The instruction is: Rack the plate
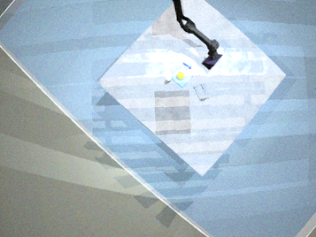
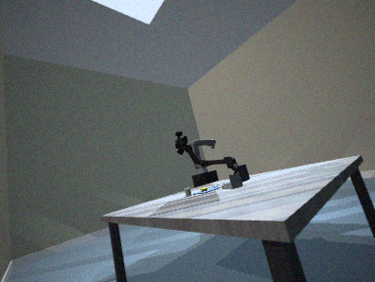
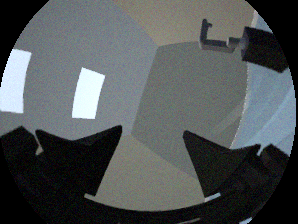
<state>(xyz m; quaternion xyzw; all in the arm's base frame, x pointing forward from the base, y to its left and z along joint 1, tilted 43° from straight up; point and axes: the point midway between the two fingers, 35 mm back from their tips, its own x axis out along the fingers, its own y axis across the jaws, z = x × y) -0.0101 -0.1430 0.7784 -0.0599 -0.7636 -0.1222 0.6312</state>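
Now: the plate 320 mm ahead of my gripper tip, 530 mm to the left of it and 550 mm below it. From my gripper tip the other things lie so: dish rack: 320 mm ahead, 760 mm to the left, 550 mm below; then white object: 420 mm ahead, 470 mm to the left, 550 mm below.
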